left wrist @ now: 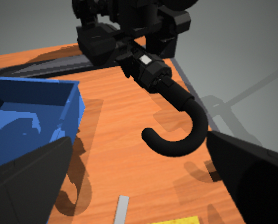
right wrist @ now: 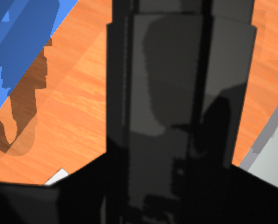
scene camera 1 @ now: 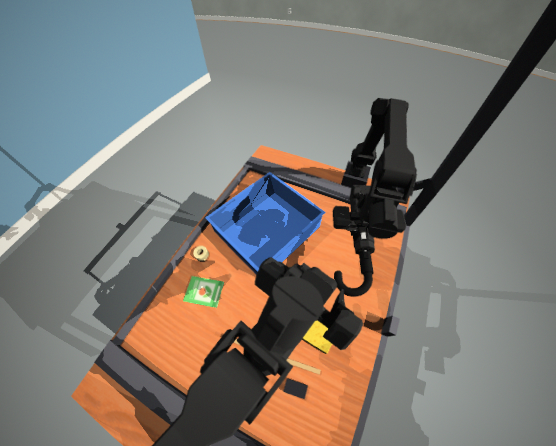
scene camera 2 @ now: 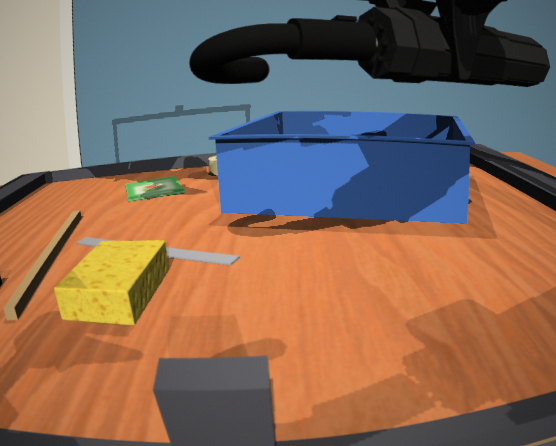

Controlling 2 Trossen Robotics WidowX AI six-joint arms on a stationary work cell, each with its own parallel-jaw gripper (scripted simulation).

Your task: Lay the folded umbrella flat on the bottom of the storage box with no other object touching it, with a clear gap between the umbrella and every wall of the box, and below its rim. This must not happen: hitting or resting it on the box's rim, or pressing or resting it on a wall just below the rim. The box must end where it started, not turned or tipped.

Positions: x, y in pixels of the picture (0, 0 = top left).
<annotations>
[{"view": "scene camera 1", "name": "my left gripper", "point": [323, 278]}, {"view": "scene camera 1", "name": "my right gripper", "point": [359, 235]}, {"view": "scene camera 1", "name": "folded black umbrella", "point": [362, 240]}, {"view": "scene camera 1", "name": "blue storage box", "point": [269, 217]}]
</annotations>
